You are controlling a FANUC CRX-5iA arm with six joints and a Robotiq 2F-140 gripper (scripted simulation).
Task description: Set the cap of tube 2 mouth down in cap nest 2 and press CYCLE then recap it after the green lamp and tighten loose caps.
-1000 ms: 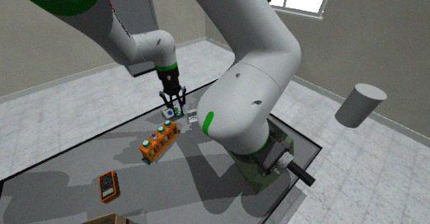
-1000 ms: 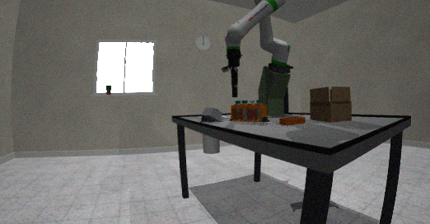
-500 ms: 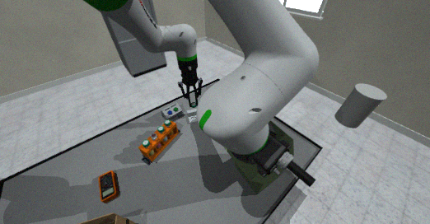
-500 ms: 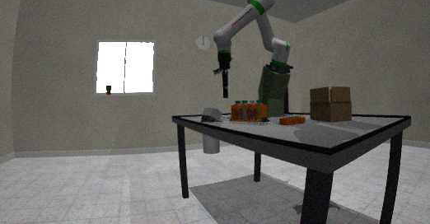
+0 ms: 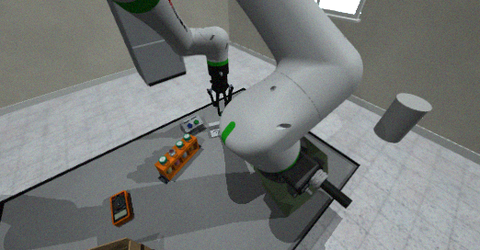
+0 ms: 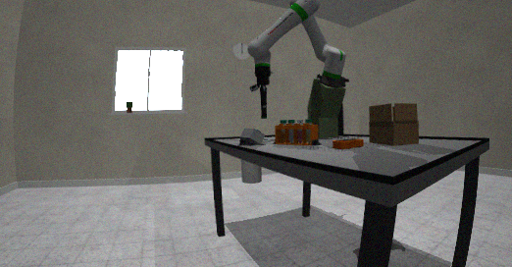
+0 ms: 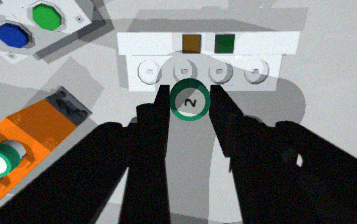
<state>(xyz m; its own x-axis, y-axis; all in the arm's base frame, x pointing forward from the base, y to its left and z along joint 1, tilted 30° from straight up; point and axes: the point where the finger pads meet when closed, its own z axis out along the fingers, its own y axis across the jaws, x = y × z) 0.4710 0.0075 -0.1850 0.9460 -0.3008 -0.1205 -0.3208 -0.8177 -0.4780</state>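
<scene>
My gripper is now 13 cm short of the key housing, 14 cm to the right of it and 12 cm above it.
</scene>
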